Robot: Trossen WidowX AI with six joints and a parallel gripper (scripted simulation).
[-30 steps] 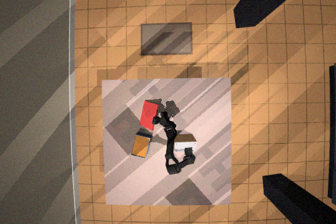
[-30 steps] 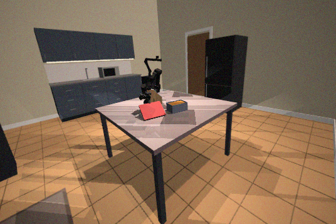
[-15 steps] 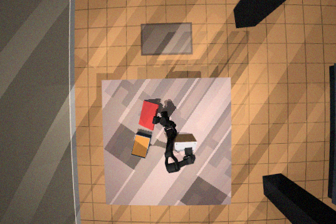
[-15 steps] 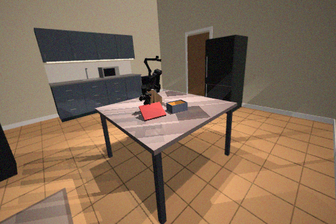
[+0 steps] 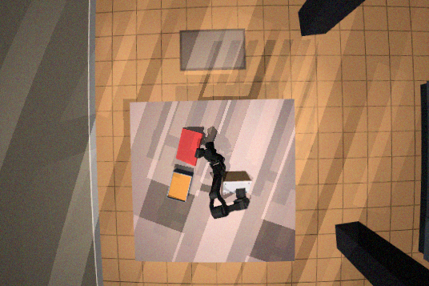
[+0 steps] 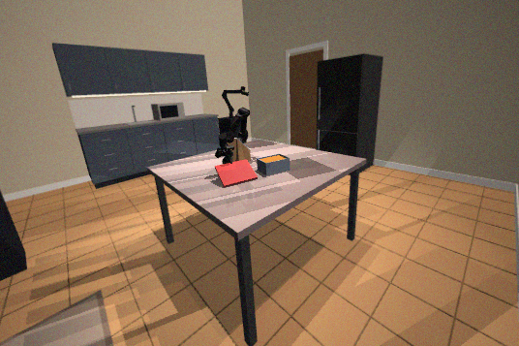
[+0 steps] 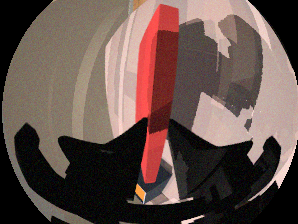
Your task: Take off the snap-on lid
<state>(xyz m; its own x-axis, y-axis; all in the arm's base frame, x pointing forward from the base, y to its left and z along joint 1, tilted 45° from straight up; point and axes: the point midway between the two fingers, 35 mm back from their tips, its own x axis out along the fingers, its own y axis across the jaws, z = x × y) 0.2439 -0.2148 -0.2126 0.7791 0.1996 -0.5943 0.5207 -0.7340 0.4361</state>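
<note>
Right now the red lid is 70 mm ahead of my gripper tip, 40 mm below it and 30 mm to the right of it. Also, from my gripper tip: storage box 260 mm to the left, 170 mm ahead, 40 mm below.
</note>
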